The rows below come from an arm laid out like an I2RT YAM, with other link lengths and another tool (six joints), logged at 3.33 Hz.
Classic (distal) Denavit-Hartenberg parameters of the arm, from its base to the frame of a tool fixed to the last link. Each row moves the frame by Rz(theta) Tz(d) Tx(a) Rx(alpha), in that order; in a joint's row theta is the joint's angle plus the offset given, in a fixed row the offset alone. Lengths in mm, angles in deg.
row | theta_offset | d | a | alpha
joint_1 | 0 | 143.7 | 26.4 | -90
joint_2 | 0 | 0 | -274.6 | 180
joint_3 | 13.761 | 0 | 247.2 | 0
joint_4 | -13.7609 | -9.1 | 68.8 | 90
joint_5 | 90 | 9.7 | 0 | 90
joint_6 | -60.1 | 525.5 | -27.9 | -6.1
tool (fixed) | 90 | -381 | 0 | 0
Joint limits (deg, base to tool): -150..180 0..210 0..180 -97..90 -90..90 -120..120
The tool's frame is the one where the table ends.
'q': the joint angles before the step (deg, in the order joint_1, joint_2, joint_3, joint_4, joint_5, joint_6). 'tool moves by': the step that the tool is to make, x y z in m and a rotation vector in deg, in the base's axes. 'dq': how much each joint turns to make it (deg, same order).
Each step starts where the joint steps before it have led.
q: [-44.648, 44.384, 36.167, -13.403, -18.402, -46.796]
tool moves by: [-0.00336, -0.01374, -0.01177, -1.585, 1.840, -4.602]
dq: [0.087, 0.437, -1.796, 1.893, 5.252, -0.527]
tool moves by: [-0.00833, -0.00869, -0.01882, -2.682, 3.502, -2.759]
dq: [0.089, -0.372, -2.872, 1.311, 4.306, -2.996]
